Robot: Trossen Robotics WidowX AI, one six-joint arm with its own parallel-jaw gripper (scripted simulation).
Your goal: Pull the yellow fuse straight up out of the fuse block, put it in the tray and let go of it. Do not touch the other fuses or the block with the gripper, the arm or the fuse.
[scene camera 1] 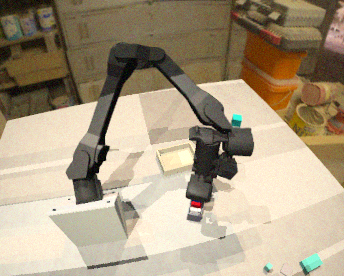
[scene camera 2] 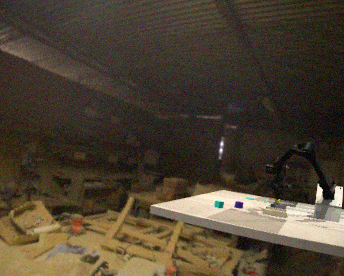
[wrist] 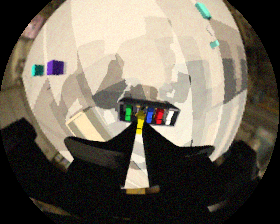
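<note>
The gripper's carrying a yellow fuse, and you get that gripper in the wrist view as well. There's a tray in view too.
</note>
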